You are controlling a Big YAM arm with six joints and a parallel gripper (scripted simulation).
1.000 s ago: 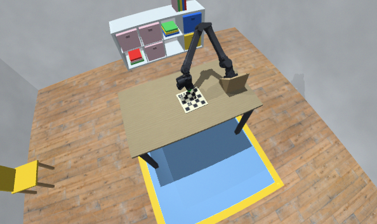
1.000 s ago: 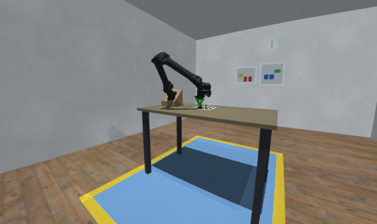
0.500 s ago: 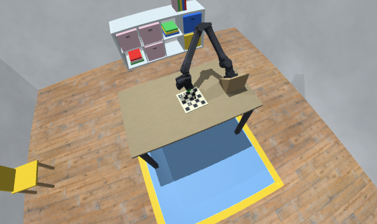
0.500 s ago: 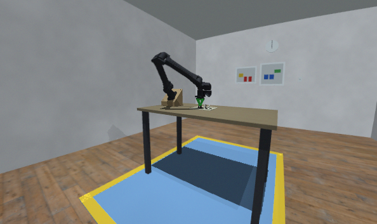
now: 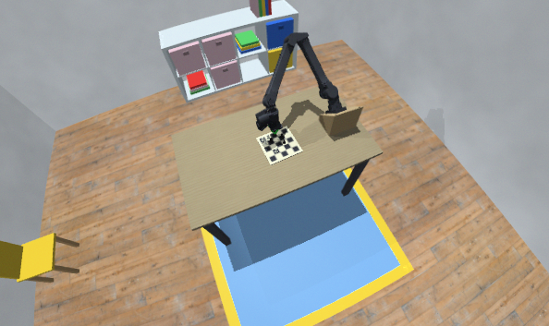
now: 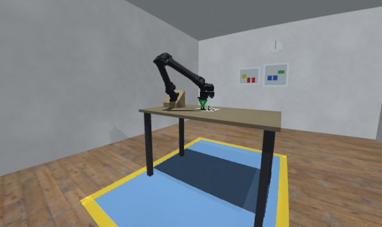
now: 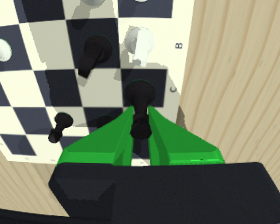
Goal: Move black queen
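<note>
My hand is 50 mm short of the white piece and 20 mm above it. The rest, counted from my hand: chessboard: 70 mm to the left, 40 mm below, 10 mm ahead; black pawn: 80 mm to the left, 20 mm below, 20 mm behind.
</note>
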